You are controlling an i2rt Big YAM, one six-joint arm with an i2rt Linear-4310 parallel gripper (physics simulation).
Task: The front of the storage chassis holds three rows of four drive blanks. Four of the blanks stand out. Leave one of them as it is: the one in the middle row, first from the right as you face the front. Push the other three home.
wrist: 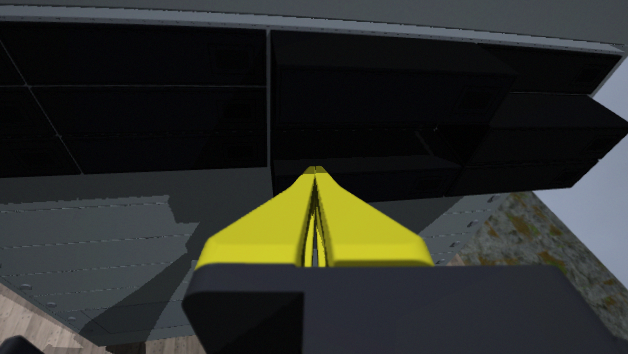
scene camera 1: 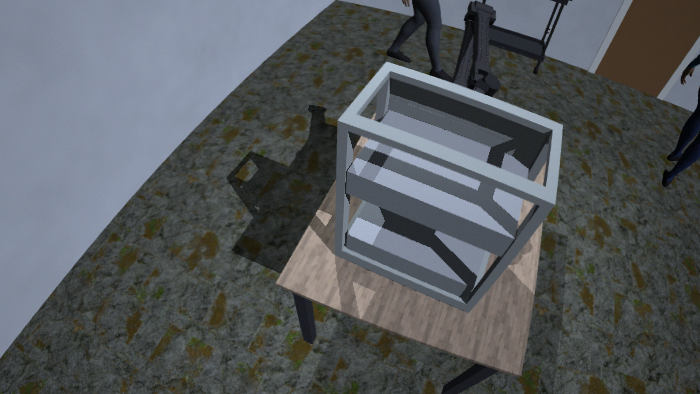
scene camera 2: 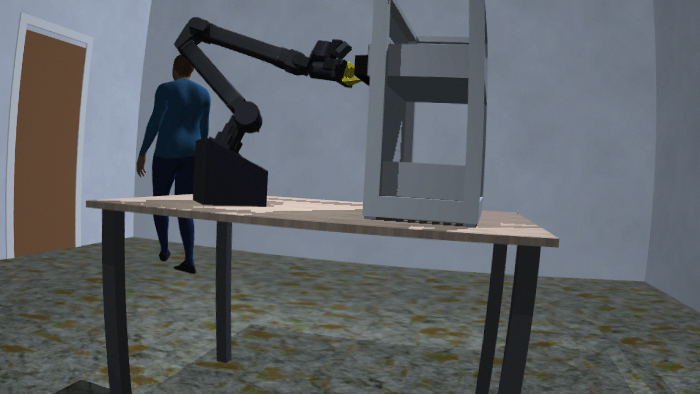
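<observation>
The grey storage chassis stands upright. In the wrist view, four dark blanks protrude: top row second from right, middle row first from right, bottom row first from right and bottom row second from right. The middle-row blank second from right sits recessed between two protruding ones. The left two columns look flush. My yellow-fingered gripper is shut and empty. Its tips overlap the bottom-row blank second from right in the wrist view; contact is unclear. Scene camera 1 hides the fingers behind the chassis.
The chassis and the black arm base stand on a wooden table. A person in blue is behind the arm. A dark cart is at the back. The top blank overhangs the recessed middle one.
</observation>
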